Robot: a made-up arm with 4 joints.
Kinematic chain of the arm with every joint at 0, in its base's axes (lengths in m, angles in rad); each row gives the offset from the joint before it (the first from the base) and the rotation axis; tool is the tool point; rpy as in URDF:
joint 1: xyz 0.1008 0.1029 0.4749 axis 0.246 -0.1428 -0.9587
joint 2: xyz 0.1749 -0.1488 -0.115 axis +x
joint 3: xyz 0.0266 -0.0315 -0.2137 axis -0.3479 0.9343 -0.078
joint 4: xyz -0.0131 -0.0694 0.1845 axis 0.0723 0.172 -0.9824
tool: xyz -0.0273 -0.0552 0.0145 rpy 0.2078 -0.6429 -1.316
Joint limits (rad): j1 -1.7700..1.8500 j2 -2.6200..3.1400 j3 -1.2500..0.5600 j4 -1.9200..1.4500
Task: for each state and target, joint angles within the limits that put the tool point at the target. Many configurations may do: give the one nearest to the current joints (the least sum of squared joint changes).
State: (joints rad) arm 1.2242 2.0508 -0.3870 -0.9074
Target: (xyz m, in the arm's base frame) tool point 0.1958 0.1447 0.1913
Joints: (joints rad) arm 0.2905 1.8289 -0.9906 -0.6019
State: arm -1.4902 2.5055 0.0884 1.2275
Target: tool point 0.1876 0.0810 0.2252
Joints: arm -1.5049 1.8394 -0.3229 0.7090
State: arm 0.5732 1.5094 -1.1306 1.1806
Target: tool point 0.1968 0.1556 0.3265
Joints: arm 0.9487 2.0645 -0.9431 1.2726
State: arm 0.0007 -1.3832 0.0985 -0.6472
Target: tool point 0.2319 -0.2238 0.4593
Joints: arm -0.0640 -0.8021 -0.5353 -0.5805
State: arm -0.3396 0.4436 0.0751 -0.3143
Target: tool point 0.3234 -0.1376 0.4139
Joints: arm -0.2561 -0.3764 0.0700 0.2827
